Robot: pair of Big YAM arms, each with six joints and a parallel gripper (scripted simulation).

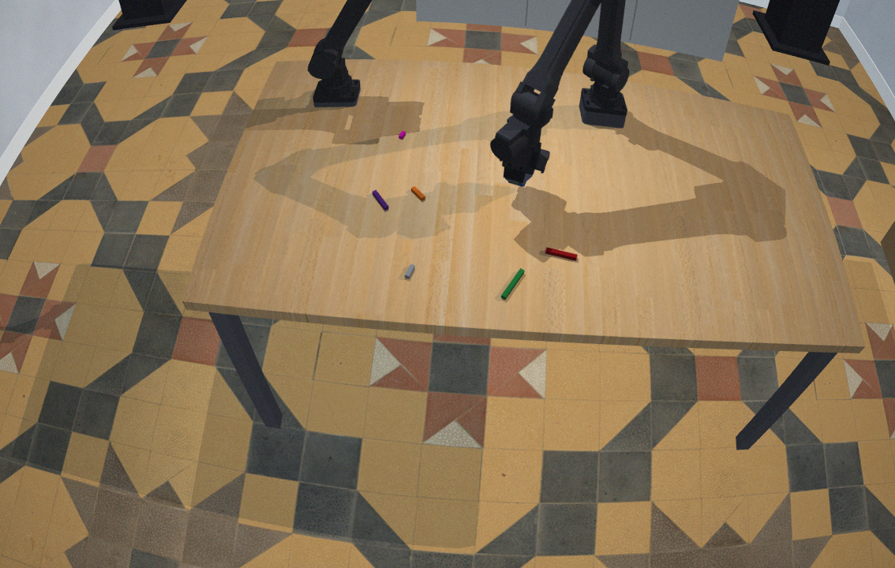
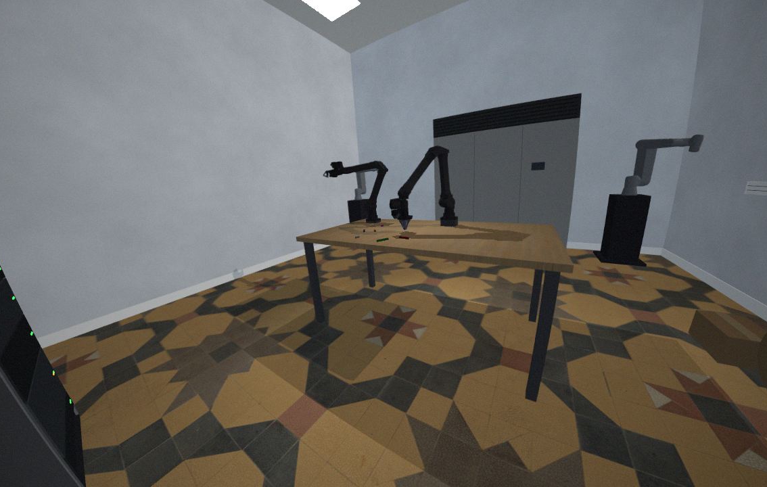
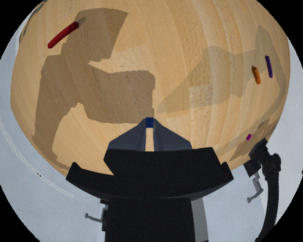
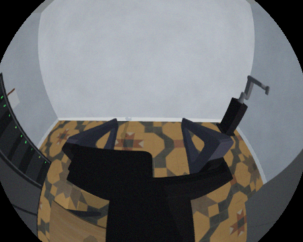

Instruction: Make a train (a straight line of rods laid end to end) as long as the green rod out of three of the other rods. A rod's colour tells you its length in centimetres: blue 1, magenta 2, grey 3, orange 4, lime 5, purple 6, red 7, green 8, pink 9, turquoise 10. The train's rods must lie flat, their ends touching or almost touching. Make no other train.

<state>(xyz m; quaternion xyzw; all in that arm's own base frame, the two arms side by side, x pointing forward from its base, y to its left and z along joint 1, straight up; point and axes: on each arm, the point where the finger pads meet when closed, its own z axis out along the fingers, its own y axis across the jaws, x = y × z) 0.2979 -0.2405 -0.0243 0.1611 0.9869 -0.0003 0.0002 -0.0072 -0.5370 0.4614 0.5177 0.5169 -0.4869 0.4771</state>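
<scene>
Right now my left hand is 260 mm short of the grey rod, 230 mm to the left of it and 20 mm above it. The rest, counted from my left hand: green rod (270 mm ahead, 20 mm below, 10 mm to the right); blue rod (right at my left hand); red rod (190 mm ahead, 90 mm to the left, 20 mm below).
</scene>
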